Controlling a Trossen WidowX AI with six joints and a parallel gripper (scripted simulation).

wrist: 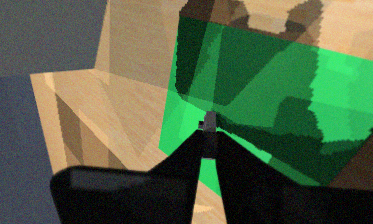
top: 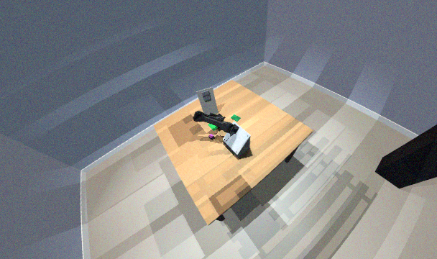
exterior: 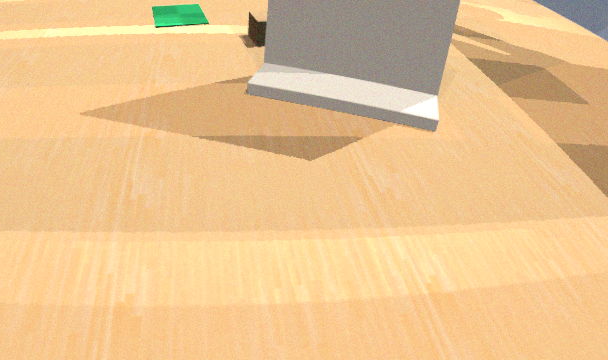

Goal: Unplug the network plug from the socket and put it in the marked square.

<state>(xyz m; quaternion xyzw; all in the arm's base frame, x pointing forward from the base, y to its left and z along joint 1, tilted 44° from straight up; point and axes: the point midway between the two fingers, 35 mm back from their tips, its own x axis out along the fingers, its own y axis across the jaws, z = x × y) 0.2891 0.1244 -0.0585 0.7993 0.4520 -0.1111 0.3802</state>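
Right now my gripper tip is right at the network plug. The rest, counted from my gripper tip: grey upright panel 160 mm ahead, 150 mm above, 70 mm to the right; green marked square 20 mm below.
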